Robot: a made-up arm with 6 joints.
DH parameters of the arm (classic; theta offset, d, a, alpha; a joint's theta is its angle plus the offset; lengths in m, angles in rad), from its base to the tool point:
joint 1: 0 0.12 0 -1.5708
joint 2: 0.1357 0 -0.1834 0
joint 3: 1.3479 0 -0.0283 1.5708
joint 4: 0 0.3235 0 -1.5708
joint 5: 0 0 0.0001 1.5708
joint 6: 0 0.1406 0 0
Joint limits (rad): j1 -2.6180..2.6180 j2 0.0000..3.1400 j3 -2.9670..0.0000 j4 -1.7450..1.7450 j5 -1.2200..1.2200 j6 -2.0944..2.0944
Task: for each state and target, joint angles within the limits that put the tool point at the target. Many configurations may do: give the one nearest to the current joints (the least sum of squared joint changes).
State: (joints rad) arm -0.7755 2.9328 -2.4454 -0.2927 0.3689 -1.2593
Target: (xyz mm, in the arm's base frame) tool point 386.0 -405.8 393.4
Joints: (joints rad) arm -0.7713 2.3373 -2.7109 -0.3025 0.5491 -1.2593
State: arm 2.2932 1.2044 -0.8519 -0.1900 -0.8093 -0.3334
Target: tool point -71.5 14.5 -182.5
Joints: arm 2.5375 2.0529 -0.0958 -0.4019 -0.5494 -0.3334
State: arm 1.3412 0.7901 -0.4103 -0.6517 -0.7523 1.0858
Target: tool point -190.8 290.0 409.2
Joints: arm 1.9743 0.9891 -0.9550 -0.7015 -0.7473 1.0858
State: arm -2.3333 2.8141 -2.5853 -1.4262 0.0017 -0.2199
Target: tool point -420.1 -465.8 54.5
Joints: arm -2.2997 2.7348 -2.3386 -1.4237 0.0217 -0.2199
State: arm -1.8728 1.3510 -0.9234 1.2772 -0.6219 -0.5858
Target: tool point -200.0 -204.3 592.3
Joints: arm -2.0950 1.1348 -1.6464 1.1655 -0.5813 -0.5858
